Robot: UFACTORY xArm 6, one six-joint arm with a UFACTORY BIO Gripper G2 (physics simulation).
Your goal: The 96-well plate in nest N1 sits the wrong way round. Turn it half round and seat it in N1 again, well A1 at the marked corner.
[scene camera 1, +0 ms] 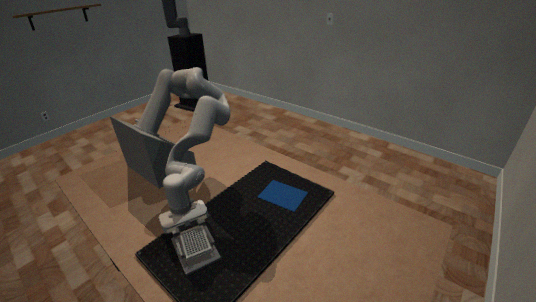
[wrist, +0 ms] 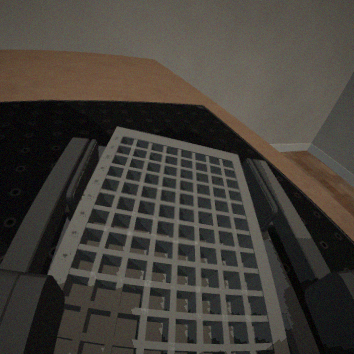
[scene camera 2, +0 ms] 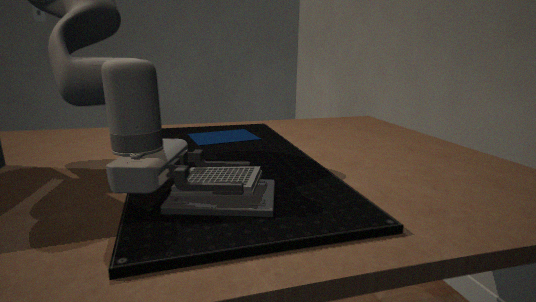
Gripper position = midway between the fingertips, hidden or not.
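Observation:
Gripper (scene camera 1: 198,250) visible. 96-well plate (scene camera 2: 250,176), (scene camera 1: 195,243), (wrist: 164,243). Flat blue rectangle (scene camera 2: 219,137). Nest N1 (scene camera 2: 198,205).

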